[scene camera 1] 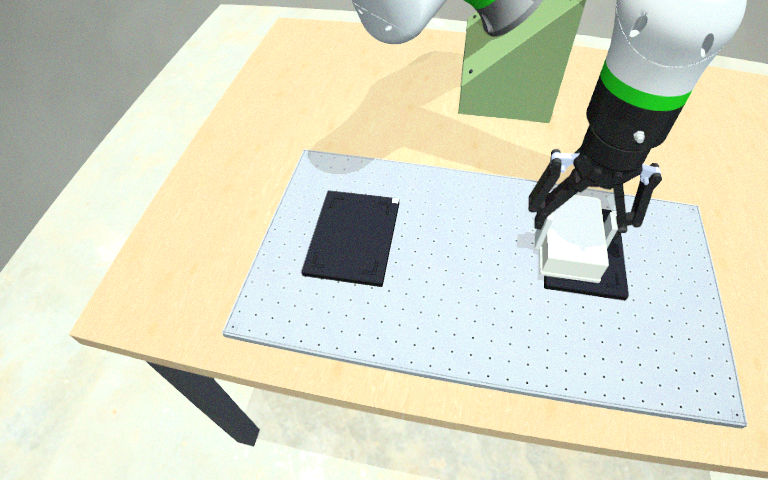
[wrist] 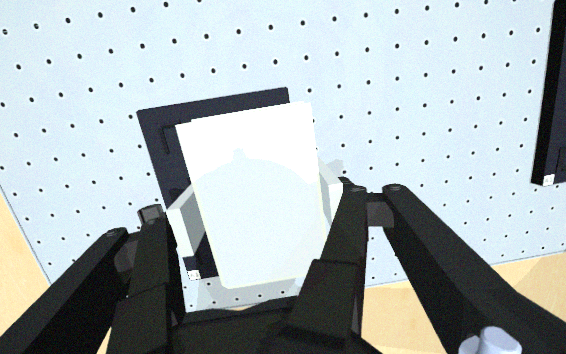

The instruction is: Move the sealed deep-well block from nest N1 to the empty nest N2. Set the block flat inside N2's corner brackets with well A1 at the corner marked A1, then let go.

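Where they show: gripper, fingertip midpoint: [scene camera 1: 567, 245] [wrist: 262, 182]; arm's base, link origin: [scene camera 1: 517, 6].
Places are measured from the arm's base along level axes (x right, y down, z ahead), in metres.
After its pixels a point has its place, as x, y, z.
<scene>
The sealed deep-well block [scene camera 1: 575, 267] @[-0.104, 0.109, 0.517] [wrist: 250, 140] @[-0.102, 0.094, 0.500] is pale, nearly white. My gripper [scene camera 1: 577, 232] @[-0.103, 0.137, 0.458] [wrist: 262, 182] @[-0.103, 0.137, 0.458] is shut on its two sides, and the block hangs above nest N1 [scene camera 1: 617, 284] @[-0.174, 0.138, 0.515] [wrist: 155, 130] @[-0.179, 0.140, 0.515], offset from it. N1 is a black plate, partly hidden by the block; its white A1 tag [wrist: 194, 274] @[-0.185, 0.140, 0.377] shows in the wrist view. Nest N2 [scene camera 1: 351, 237] @[0.221, 0.140, 0.497] [wrist: 556, 110] @[0.163, 0.140, 0.478] is an empty black plate with low corner brackets, at the left in the scene view and cut off at the right edge in the wrist view. Its A1 tag [scene camera 1: 395, 200] @[0.168, 0.140, 0.412] [wrist: 548, 180] @[0.168, 0.140, 0.412] is white. The block's well A1 cannot be made out.
Both nests lie on a light blue perforated plate [scene camera 1: 453, 316] @[0.055, 0.152, 0.597] [wrist: 425, 150] @[0.049, 0.152, 0.458] on a wooden table [scene camera 1: 186, 226] @[0.505, 0.165, 0.503]. A green bracket [scene camera 1: 515, 84] @[-0.011, 0.083, 0.139] stands behind the plate. The stretch of perforated plate between the nests has no tall object on it.
</scene>
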